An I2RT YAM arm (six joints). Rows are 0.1 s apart.
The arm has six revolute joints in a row. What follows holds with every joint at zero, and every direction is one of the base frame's. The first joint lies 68 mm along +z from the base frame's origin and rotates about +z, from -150 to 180 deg. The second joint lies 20 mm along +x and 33.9 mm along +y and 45.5 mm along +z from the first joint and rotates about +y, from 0 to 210 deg. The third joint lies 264 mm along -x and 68.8 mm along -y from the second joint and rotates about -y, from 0 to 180 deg. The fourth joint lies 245 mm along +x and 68.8 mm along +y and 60 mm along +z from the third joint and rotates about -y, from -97 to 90 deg. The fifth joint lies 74 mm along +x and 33.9 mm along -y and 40.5 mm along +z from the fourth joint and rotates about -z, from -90 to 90 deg. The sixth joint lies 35.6 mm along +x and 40.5 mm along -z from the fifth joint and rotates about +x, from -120 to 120 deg. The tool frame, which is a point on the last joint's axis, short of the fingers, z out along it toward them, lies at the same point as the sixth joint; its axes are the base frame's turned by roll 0, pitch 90 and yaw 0 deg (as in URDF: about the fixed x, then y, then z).
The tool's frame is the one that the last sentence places.
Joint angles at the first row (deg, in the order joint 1, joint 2, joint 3, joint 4, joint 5, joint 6):
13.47, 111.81, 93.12, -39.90, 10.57, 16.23
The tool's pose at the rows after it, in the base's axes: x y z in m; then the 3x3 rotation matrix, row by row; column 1 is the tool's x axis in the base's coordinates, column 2 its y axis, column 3 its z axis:
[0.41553, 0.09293, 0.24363], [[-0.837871, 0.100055, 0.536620], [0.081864, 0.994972, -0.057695], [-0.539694, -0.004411, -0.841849]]
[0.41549, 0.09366, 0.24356], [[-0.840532, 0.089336, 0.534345], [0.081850, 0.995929, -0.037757], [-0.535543, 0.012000, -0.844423]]
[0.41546, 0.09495, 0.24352], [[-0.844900, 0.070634, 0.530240], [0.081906, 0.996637, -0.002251], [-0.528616, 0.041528, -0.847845]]
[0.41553, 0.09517, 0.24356], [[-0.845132, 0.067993, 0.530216], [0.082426, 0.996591, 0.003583], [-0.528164, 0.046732, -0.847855]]
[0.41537, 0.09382, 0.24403], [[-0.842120, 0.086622, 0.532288], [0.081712, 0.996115, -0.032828], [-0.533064, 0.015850, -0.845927]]
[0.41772, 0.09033, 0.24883], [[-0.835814, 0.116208, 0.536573], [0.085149, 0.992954, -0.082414], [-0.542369, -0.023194, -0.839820]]
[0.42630, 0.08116, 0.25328], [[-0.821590, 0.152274, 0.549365], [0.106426, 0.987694, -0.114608], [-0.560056, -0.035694, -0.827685]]
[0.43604, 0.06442, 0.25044], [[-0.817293, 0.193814, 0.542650], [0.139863, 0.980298, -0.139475], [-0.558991, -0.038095, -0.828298]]
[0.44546, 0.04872, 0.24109], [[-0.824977, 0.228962, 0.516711], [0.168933, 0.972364, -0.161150], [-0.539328, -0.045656, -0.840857]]
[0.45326, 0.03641, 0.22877], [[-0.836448, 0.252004, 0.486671], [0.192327, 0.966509, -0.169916], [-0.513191, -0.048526, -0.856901]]
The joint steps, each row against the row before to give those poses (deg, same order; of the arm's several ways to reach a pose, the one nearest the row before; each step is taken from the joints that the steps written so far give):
0.00, 0.00, 0.00, -0.28, -0.13, 0.00
0.01, 0.00, 0.00, 0.04, -1.16, -0.02
0.00, 0.00, 0.00, 0.11, -2.06, -0.02
-0.01, 0.00, 0.00, 0.06, -0.32, 0.02
0.00, 0.00, 0.13, -0.39, 2.07, 0.00
-0.30, 0.35, 1.56, -1.33, 2.71, 0.00
-1.33, 1.16, 2.40, -0.35, 1.31, 0.04
-2.39, 1.66, 1.75, -0.20, 0.11, -0.02
-2.18, 2.36, 1.64, -0.68, -0.08, -0.02
-1.71, 2.40, 1.18, -0.48, -0.53, 0.00

